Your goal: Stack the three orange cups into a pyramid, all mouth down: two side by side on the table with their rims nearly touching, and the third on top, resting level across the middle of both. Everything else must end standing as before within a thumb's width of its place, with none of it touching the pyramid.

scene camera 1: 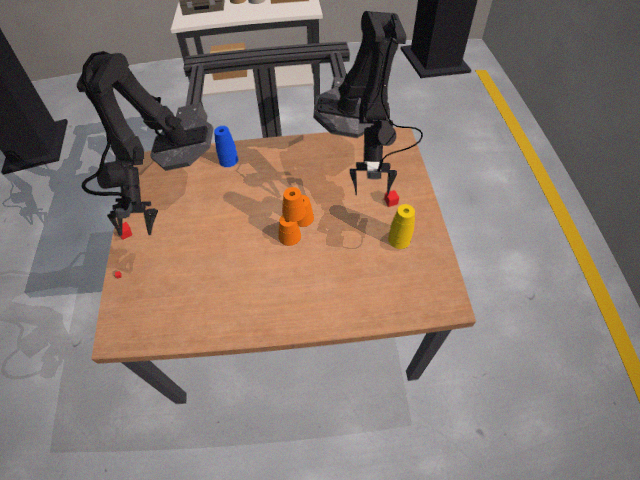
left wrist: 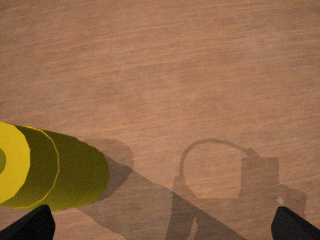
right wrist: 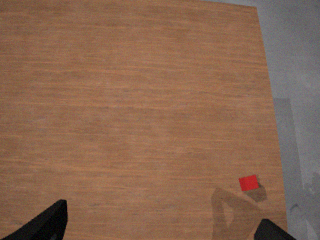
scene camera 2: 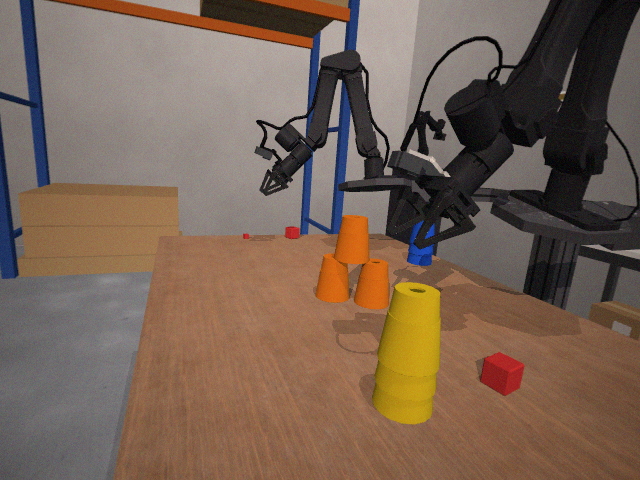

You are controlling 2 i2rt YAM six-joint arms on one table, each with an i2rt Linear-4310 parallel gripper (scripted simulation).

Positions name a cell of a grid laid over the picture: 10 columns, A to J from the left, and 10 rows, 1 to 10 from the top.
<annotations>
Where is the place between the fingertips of the right gripper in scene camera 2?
E5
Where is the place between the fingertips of the left gripper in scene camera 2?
G5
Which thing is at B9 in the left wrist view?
The left gripper.
</annotations>
